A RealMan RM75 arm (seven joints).
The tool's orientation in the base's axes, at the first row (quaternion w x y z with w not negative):
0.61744 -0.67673 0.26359 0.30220
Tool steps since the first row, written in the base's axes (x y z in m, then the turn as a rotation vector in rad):
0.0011 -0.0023 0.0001 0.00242 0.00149 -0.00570
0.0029 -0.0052 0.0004 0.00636 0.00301 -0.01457
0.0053 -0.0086 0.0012 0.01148 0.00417 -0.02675
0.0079 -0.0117 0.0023 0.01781 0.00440 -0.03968
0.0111 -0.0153 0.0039 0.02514 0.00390 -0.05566
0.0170 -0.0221 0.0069 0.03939 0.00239 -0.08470
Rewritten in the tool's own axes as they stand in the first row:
0.0006 -0.0006 -0.0024 0.00585 0.00194 0.00159
0.0016 -0.0019 -0.0054 0.01507 0.00492 0.00326
0.0026 -0.0038 -0.0091 0.02750 0.00930 0.00466
0.0035 -0.0062 -0.0124 0.04130 0.01340 0.00507
0.0044 -0.0092 -0.0164 0.05800 0.01891 0.00484
0.0061 -0.0149 -0.0238 0.08897 0.02830 0.00374

